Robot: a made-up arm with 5 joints.
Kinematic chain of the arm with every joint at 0, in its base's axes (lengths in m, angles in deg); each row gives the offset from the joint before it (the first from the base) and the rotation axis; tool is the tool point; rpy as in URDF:
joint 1: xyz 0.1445 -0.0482 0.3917 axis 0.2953 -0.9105 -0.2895
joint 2: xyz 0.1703 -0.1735 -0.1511 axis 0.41 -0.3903 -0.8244
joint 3: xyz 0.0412 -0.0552 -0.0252 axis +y
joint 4: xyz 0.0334 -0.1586 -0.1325 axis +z
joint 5: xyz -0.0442 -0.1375 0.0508 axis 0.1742 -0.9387 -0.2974
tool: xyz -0.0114 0.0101 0.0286 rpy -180 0 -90
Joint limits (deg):
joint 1: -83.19..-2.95
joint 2: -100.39..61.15
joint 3: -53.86..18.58
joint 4: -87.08..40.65
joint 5: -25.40..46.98
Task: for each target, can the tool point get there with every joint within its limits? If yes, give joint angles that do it. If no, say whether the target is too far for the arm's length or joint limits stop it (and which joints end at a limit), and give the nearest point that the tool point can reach.
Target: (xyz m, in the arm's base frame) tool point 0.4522 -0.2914 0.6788
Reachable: no: joint limits stop it (at a limit: joint 1, joint 3) | nearest point 0.4847 -0.3601 0.2781 | short by 0.408 m
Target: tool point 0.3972 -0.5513 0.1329
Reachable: yes | joints -33.59 -11.33 -24.64 9.59 -16.32
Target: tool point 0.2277 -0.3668 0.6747
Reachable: no: joint limits stop it (at a limit: joint 1, joint 3) | nearest point 0.1048 -0.4765 0.3440 | short by 0.370 m
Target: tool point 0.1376 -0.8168 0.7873
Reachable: no: too far | nearest point 0.1353 -0.6140 0.3405 | short by 0.491 m
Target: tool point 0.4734 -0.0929 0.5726
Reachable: no: joint limits stop it (at a limit: joint 1, joint 2, joint 3) | nearest point 0.5044 -0.2973 0.2636 | short by 0.372 m
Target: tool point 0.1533 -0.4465 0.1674
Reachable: yes | joints -39.90 13.29 -11.28 -72.02 -11.87
